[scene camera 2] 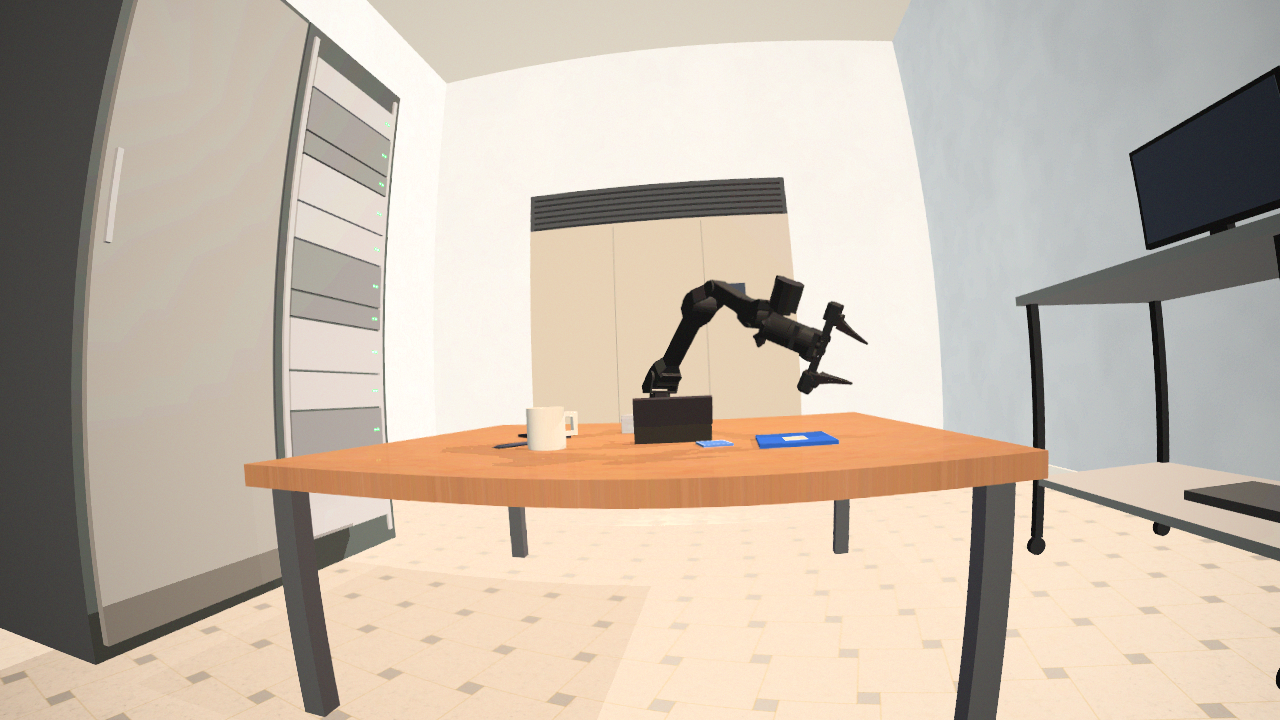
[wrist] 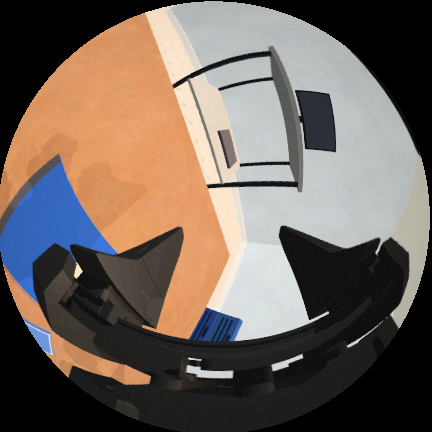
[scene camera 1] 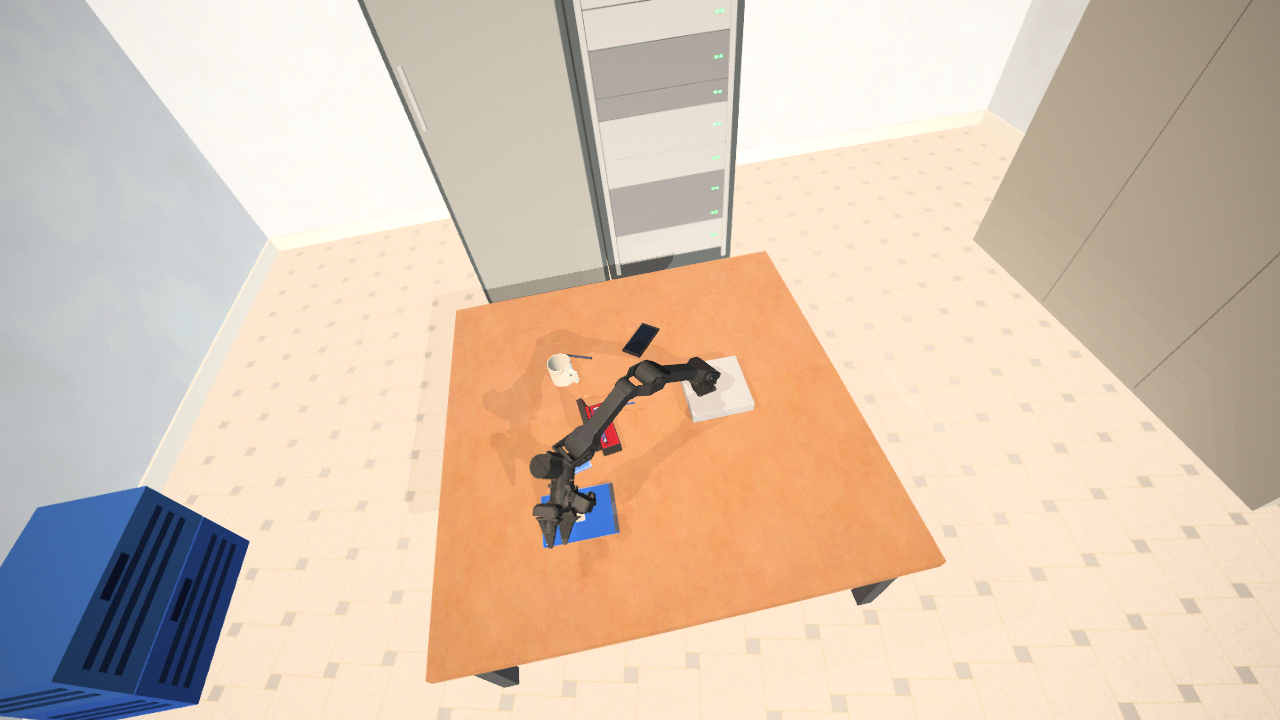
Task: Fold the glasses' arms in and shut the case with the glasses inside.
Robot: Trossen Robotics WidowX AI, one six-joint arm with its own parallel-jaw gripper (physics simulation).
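Pixels of known places: gripper, fingertip midpoint: (scene camera 2: pixel 860 364) (wrist: pixel 232 231) (scene camera 1: pixel 557 546); arm's base at its link origin: (scene camera 1: pixel 703 386).
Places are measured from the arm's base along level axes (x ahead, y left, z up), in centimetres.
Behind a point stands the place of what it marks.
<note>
The glasses case (scene camera 1: pixel 611 436) @[x 32.9, y 2.3, z -3.8 cm] (scene camera 2: pixel 673 419) @[x 38.7, y -0.7, z 0.7 cm] is a dark box with a red inside, standing open near the middle of the table. In scene camera 1 the arm passes over it and hides part of it; in scene camera 2 its dark outer side and raised lid face the camera. A thin blue piece (scene camera 1: pixel 631 402) @[x 23.6, y -2.3, z 2.8 cm] shows beside the case, perhaps part of the glasses; the state of the glasses' arms cannot be made out. My gripper (scene camera 1: pixel 558 541) @[x 56.7, y 34.3, z 10.1 cm] (scene camera 2: pixel 858 362) @[x 56.7, y 34.3, z 10.1 cm] (wrist: pixel 232 231) @[x 56.7, y 34.3, z 10.1 cm] is open and empty, high above the table, to the side of the case, near the blue book.
A blue book (scene camera 1: pixel 601 510) @[x 43.9, y 23.7, z -3.6 cm] (scene camera 2: pixel 818 439) @[x 58.0, y 24.2, z -3.6 cm] (wrist: pixel 40 220) and a light blue card (scene camera 1: pixel 583 467) @[x 44.3, y 8.6, z -4.0 cm] (scene camera 2: pixel 714 443) @[x 48.1, y 6.0, z -3.9 cm] (wrist: pixel 40 336) lie near the case. A white mug (scene camera 1: pixel 561 371) @[x 39.9, y -23.3, z 3.8 cm] (scene camera 2: pixel 546 428) @[x 43.7, y -26.8, z 0.1 cm], a dark pen (scene camera 1: pixel 580 357) @[x 31.6, y -33.1, z -3.8 cm] and a phone (scene camera 1: pixel 640 340) @[x 9.4, y -30.6, z -3.6 cm] are on its other side. The arm's base stands on a white block (scene camera 1: pixel 729 402) @[x -4.5, y 9.0, z -0.5 cm].
</note>
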